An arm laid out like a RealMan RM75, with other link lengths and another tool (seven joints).
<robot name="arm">
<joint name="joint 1" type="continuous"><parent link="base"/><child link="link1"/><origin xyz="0 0 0.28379" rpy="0 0 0"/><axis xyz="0 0 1"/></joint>
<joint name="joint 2" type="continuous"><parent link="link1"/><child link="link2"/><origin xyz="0 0 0" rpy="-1.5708 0 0"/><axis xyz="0 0 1"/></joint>
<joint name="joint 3" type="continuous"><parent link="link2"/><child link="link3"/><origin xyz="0 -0.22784 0" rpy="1.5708 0 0"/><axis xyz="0 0 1"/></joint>
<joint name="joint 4" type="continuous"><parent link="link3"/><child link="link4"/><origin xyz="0 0 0" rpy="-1.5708 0 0"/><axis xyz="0 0 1"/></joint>
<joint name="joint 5" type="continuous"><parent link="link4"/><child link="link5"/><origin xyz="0 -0.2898 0" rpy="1.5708 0 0"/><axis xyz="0 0 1"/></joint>
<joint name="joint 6" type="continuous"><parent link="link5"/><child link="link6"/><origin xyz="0 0 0" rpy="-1.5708 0 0"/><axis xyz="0 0 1"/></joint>
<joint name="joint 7" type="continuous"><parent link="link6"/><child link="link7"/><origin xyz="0 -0.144 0" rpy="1.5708 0 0"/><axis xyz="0 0 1"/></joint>
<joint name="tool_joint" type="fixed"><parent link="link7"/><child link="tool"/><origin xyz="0.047 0.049 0.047" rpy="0.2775 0 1.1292"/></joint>
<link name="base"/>
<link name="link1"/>
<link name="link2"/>
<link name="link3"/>
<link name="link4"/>
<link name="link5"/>
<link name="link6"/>
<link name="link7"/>
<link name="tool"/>
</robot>
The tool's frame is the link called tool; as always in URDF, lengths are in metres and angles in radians. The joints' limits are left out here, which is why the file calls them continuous.
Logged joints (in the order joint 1, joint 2, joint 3, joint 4, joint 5, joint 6, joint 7), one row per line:
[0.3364, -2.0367, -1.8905, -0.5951, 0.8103, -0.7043, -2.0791]
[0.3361, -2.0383, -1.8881, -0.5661, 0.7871, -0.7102, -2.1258]
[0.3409, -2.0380, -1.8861, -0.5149, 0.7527, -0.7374, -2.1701]
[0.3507, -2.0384, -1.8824, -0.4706, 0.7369, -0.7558, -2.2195]
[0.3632, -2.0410, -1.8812, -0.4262, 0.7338, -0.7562, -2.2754]
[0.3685, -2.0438, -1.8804, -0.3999, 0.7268, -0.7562, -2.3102]
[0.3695, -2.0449, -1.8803, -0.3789, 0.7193, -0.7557, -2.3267]
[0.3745, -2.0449, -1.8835, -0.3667, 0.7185, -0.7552, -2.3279]
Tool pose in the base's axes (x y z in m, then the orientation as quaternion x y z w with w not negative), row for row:
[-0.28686, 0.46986, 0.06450, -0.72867, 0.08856, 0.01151, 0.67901]
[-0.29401, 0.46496, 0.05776, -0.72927, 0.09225, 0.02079, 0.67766]
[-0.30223, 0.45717, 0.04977, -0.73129, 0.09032, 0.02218, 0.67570]
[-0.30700, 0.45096, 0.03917, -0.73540, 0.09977, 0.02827, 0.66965]
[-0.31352, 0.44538, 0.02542, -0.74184, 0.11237, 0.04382, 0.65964]
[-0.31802, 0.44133, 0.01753, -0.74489, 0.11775, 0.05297, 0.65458]
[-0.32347, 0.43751, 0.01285, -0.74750, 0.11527, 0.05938, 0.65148]
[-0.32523, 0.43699, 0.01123, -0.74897, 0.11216, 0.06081, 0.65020]
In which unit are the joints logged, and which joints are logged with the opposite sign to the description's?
The joints are logged in radians. Opposite sign: joint 1, joint 7.
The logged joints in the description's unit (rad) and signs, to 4 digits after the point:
[-0.3364, -2.0367, -1.8905, -0.5951, 0.8103, -0.7043, 2.0791]
[-0.3361, -2.0383, -1.8881, -0.5661, 0.7871, -0.7102, 2.1258]
[-0.3409, -2.0380, -1.8861, -0.5149, 0.7527, -0.7374, 2.1701]
[-0.3507, -2.0384, -1.8824, -0.4706, 0.7369, -0.7558, 2.2195]
[-0.3632, -2.0410, -1.8812, -0.4262, 0.7338, -0.7562, 2.2754]
[-0.3685, -2.0438, -1.8804, -0.3999, 0.7268, -0.7562, 2.3102]
[-0.3695, -2.0449, -1.8803, -0.3789, 0.7193, -0.7557, 2.3267]
[-0.3745, -2.0449, -1.8835, -0.3667, 0.7185, -0.7552, 2.3279]

